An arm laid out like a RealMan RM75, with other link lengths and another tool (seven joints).
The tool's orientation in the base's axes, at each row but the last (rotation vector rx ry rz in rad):
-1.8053, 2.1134, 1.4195
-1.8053, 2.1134, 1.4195
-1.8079, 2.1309, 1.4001
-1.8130, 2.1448, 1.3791
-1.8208, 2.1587, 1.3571
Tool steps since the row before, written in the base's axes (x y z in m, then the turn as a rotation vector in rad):
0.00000, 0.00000, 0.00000, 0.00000, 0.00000, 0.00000
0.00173, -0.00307, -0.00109, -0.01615, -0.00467, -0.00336
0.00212, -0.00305, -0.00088, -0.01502, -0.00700, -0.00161
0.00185, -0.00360, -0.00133, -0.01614, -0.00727, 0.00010
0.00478, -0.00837, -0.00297, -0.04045, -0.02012, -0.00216
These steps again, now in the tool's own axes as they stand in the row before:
0.00000, 0.00000, 0.00000, 0.00000, 0.00000, 0.00000
0.00239, -0.00178, -0.00217, 0.01077, 0.01116, 0.00731
0.00215, -0.00200, -0.00244, 0.01129, 0.01148, 0.00424
0.00292, -0.00206, -0.00232, 0.01098, 0.01341, 0.00359
0.00663, -0.00518, -0.00556, 0.03027, 0.03228, 0.00937

